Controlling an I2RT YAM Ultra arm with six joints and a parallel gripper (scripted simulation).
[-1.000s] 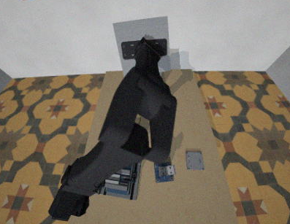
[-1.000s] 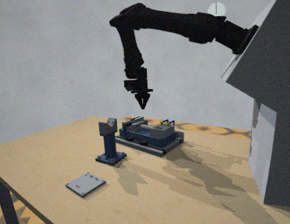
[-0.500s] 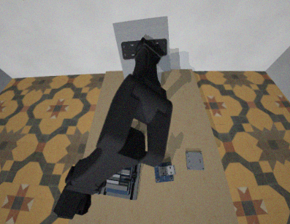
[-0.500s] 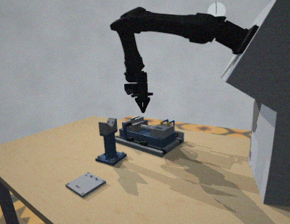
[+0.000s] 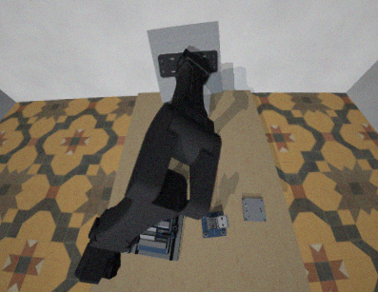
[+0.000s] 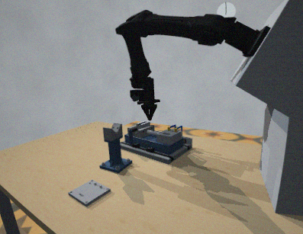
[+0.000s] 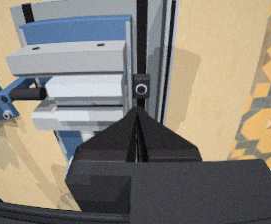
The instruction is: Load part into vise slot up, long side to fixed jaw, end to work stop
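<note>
Now: hand 4 cm to the right of the part, 2 cm short of it and 2 cm above it. The rest, counted from my hand: air cylinder rod: 8 cm to the left, 7 cm behind, 4 cm below; then fixed jaw: 5 cm to the left, 5 cm ahead, 4 cm below; then moving jaw: 7 cm to the left, 4 cm below, 1 cm behind.
</note>
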